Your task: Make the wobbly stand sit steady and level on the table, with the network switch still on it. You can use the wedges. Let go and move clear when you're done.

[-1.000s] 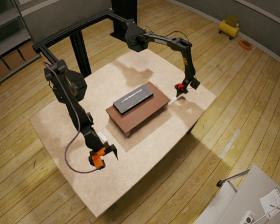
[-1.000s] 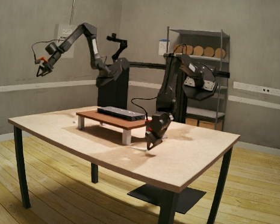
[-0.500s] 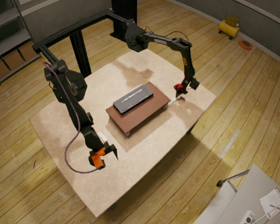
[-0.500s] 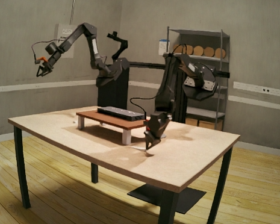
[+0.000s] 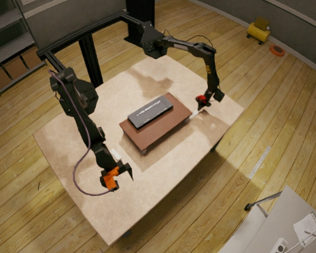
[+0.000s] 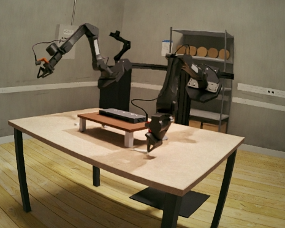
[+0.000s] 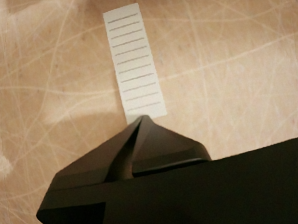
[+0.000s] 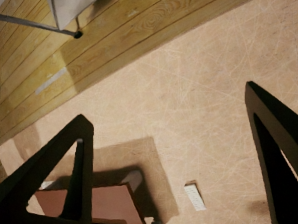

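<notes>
Right now my left hand is 1 cm past the white wedge, 5 cm to the left of it and 1 cm above it. From my left hand the other things lie so: brown stand (15 cm behind, 29 cm to the right, 3 cm above); then network switch (21 cm behind, 29 cm to the right, 10 cm above).
</notes>
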